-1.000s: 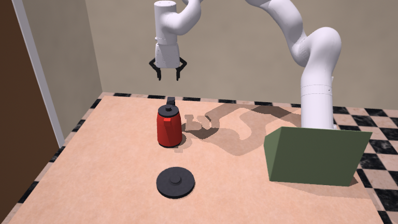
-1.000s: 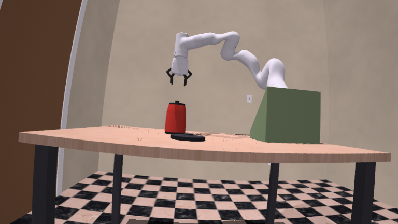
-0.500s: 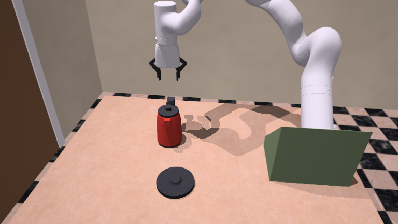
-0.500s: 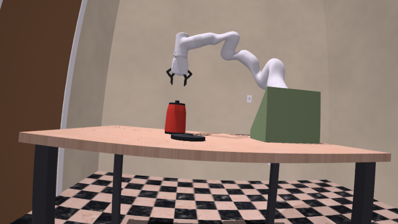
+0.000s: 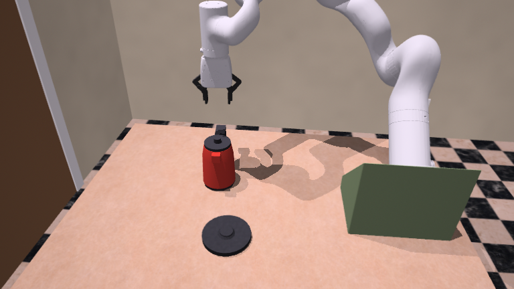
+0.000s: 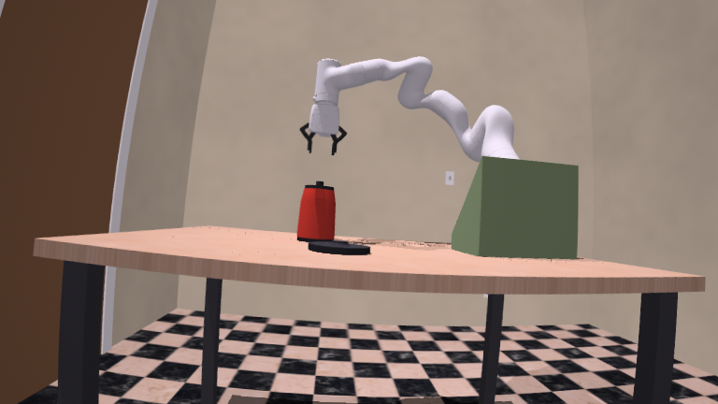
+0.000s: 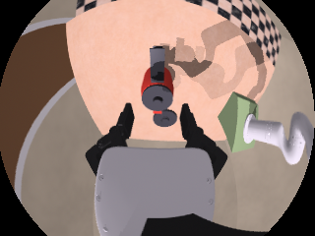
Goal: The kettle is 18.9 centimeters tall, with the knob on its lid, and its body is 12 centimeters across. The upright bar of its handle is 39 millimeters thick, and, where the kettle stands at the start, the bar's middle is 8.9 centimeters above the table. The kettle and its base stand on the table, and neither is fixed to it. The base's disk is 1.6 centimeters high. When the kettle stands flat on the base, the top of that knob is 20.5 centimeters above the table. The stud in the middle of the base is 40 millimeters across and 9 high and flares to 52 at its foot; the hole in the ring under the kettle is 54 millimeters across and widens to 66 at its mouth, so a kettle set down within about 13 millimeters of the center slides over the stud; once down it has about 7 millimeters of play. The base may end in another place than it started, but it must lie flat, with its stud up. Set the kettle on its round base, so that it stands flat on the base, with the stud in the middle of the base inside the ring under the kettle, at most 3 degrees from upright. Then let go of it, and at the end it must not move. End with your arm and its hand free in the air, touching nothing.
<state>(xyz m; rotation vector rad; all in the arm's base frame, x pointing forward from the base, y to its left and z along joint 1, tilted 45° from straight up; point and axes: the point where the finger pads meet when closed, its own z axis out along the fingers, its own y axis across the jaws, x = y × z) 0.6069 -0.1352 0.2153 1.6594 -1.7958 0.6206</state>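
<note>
My gripper is now 210 mm above the red kettle and 30 mm to the right of it. From my hand the other things lie so: round kettle base 330 mm to the left, 290 mm below, 40 mm behind.
</note>
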